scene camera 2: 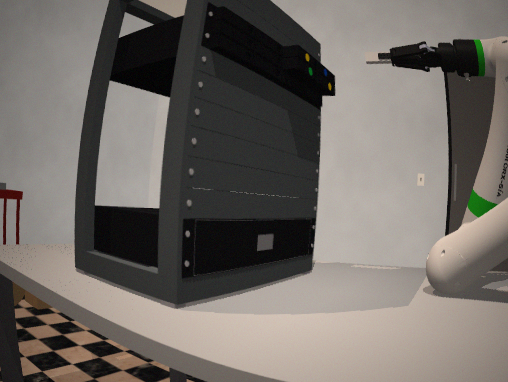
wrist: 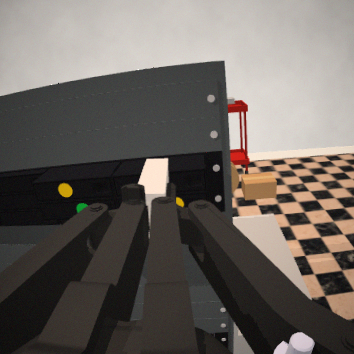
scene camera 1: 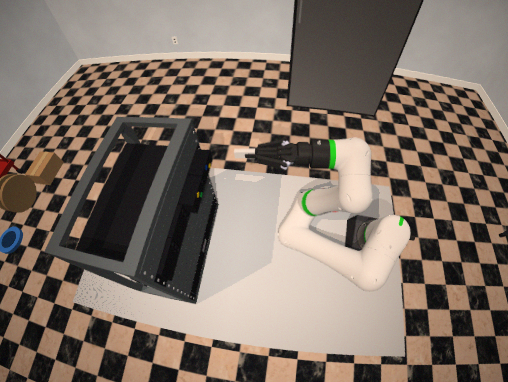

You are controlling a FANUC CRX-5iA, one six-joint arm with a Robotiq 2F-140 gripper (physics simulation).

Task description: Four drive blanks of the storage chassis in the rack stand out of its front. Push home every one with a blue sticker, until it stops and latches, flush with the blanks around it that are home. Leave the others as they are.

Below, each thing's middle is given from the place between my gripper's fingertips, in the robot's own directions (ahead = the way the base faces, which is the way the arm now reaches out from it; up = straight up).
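You'd find the blue-stickered blank (wrist: pixel 179 167) 50 mm below my hand, 160 mm ahead of it and 20 mm to the left of it. There's also the green-stickered blank (wrist: pixel 56 209), and that one's 80 mm below my hand, 150 mm ahead of it and 130 mm to the left of it.
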